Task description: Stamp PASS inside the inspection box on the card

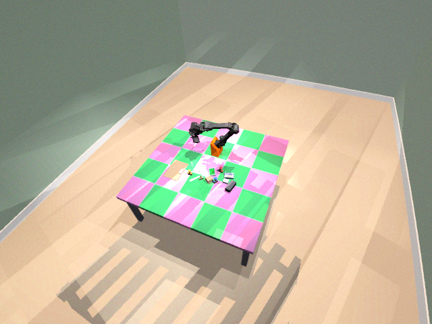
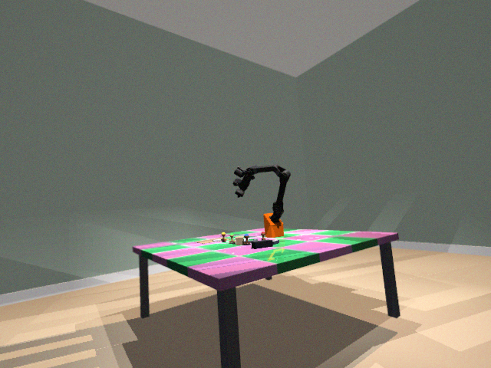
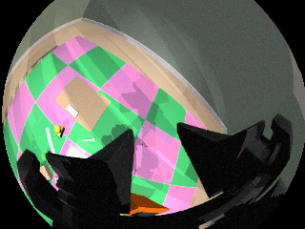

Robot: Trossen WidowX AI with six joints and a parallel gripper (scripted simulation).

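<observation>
The green-knobbed stamp lies 200 mm ahead of my gripper tip, 180 mm to the left of it and 300 mm below it. From my gripper tip the other things lie so: yellow-knobbed stamp (190 mm ahead, 60 mm to the left, 300 mm below); then white strip (210 mm ahead, 130 mm to the left, 320 mm below); then white card (80 mm ahead, 110 mm to the left, 320 mm below).
</observation>
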